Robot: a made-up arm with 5 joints. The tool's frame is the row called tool.
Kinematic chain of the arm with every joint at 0, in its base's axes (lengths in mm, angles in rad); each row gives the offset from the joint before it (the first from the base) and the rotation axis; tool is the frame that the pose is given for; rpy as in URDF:
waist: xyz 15 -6 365 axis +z
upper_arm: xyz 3 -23 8 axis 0 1 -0.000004
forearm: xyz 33 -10 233 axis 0 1 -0.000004
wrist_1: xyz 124 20 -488 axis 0 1 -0.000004
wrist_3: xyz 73 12 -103 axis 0 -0.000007 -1
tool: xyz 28 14 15 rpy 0.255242 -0.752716 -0.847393
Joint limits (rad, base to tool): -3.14..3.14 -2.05..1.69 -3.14..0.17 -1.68..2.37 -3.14..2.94
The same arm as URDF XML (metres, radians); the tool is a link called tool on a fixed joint. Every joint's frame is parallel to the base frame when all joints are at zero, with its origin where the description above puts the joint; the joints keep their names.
<robot name="arm">
  <joint name="waist" type="revolute">
    <parent link="base_link"/>
    <child link="link1"/>
    <origin xyz="0.015 -0.006 0.365" rpy="0 0 0"/>
    <axis xyz="0 0 1"/>
    <limit lower="-3.14" upper="3.14"/>
  </joint>
  <joint name="upper_arm" type="revolute">
    <parent link="link1"/>
    <child link="link2"/>
    <origin xyz="0.003 -0.023 0.008" rpy="0 0 0"/>
    <axis xyz="0 1 0"/>
    <limit lower="-2.05" upper="1.69"/>
  </joint>
  <joint name="forearm" type="revolute">
    <parent link="link2"/>
    <child link="link3"/>
    <origin xyz="0.033 -0.01 0.233" rpy="0 0 0"/>
    <axis xyz="0 1 0"/>
    <limit lower="-3.14" upper="0.17"/>
  </joint>
  <joint name="wrist_1" type="revolute">
    <parent link="link3"/>
    <child link="link4"/>
    <origin xyz="0.124 0.02 -0.488" rpy="0 0 0"/>
    <axis xyz="0 1 0"/>
    <limit lower="-1.68" upper="2.37"/>
  </joint>
  <joint name="wrist_3" type="revolute">
    <parent link="link4"/>
    <child link="link5"/>
    <origin xyz="0.073 0.012 -0.103" rpy="0 0 0"/>
    <axis xyz="0 0 -1"/>
    <limit lower="-3.14" upper="2.94"/>
  </joint>
  <joint name="tool_fixed" type="fixed">
    <parent link="link5"/>
    <child link="tool"/>
    <origin xyz="0.028 0.014 0.015" rpy="0.2552 -0.7527 -0.8474"/>
  </joint>
  <link name="base_link"/>
  <link name="link1"/>
  <link name="link2"/>
  <link name="link3"/>
  <link name="link4"/>
  <link name="link5"/>
  <link name="tool"/>
</robot>

